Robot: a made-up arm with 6 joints. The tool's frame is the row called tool.
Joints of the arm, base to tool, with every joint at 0 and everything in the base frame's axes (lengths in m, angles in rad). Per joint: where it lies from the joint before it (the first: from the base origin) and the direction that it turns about. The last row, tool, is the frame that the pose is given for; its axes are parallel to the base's.
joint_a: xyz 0 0 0.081 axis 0 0 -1
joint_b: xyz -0.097 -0.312 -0.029 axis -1 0 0
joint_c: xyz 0.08 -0.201 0.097 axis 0 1 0
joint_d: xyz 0.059 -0.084 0.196 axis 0 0 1
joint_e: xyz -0.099 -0.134 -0.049 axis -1 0 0
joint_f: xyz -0.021 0.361 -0.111 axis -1 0 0
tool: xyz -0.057 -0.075 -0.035
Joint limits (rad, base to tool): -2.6..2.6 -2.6..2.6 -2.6..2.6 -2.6..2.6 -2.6..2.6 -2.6..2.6
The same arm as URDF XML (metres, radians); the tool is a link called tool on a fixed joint. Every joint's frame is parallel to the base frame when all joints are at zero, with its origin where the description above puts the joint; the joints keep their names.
<robot name="arm">
  <joint name="tool_joint" type="fixed">
    <parent link="link6"/>
    <child link="tool"/>
    <origin xyz="-0.057 -0.075 -0.035"/>
  </joint>
  <joint name="joint_f" type="revolute">
    <parent link="link5"/>
    <child link="link6"/>
    <origin xyz="-0.021 0.361 -0.111"/>
    <axis xyz="-1 0 0"/>
    <limit lower="-2.6" upper="2.6"/>
  </joint>
  <joint name="joint_e" type="revolute">
    <parent link="link4"/>
    <child link="link5"/>
    <origin xyz="-0.099 -0.134 -0.049"/>
    <axis xyz="-1 0 0"/>
    <limit lower="-2.6" upper="2.6"/>
  </joint>
  <joint name="joint_d" type="revolute">
    <parent link="link3"/>
    <child link="link4"/>
    <origin xyz="0.059 -0.084 0.196"/>
    <axis xyz="0 0 1"/>
    <limit lower="-2.6" upper="2.6"/>
  </joint>
  <joint name="joint_c" type="revolute">
    <parent link="link2"/>
    <child link="link3"/>
    <origin xyz="0.08 -0.201 0.097"/>
    <axis xyz="0 1 0"/>
    <limit lower="-2.6" upper="2.6"/>
  </joint>
  <joint name="joint_b" type="revolute">
    <parent link="link1"/>
    <child link="link2"/>
    <origin xyz="-0.097 -0.312 -0.029"/>
    <axis xyz="-1 0 0"/>
    <limit lower="-2.6" upper="2.6"/>
  </joint>
  <joint name="joint_a" type="revolute">
    <parent link="base"/>
    <child link="link1"/>
    <origin xyz="0 0 0.081"/>
    <axis xyz="0 0 -1"/>
    <limit lower="-2.6" upper="2.6"/>
  </joint>
  <link name="base"/>
  <link name="link1"/>
  <link name="link2"/>
  <link name="link3"/>
  <link name="link4"/>
  <link name="link5"/>
  <link name="link6"/>
  <link name="tool"/>
</robot>

